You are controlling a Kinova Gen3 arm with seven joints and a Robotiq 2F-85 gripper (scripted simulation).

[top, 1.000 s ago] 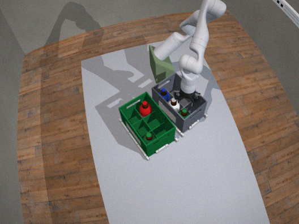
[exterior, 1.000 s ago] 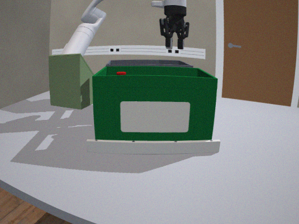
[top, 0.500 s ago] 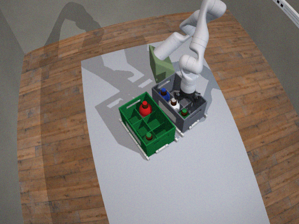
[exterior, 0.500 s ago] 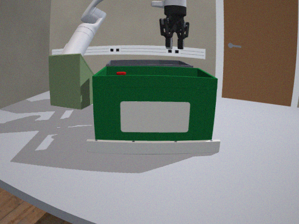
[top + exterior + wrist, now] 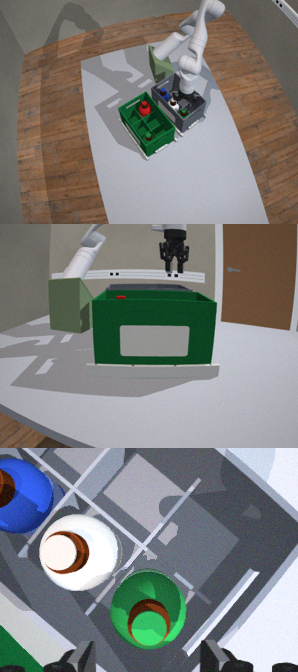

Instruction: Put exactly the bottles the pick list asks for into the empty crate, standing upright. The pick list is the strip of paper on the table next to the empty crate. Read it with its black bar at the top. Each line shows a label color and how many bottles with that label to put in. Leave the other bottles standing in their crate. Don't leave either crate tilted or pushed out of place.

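Now: hand 21 cm to the left of the green crate, 16 cm above it and 1 cm short of it. Round my hand: grey crate: 16 cm below, 10 cm behind; white-label bottle: 15 cm below, 8 cm behind, 4 cm to the right; blue-label bottle: 15 cm below, 15 cm behind, 9 cm to the right.
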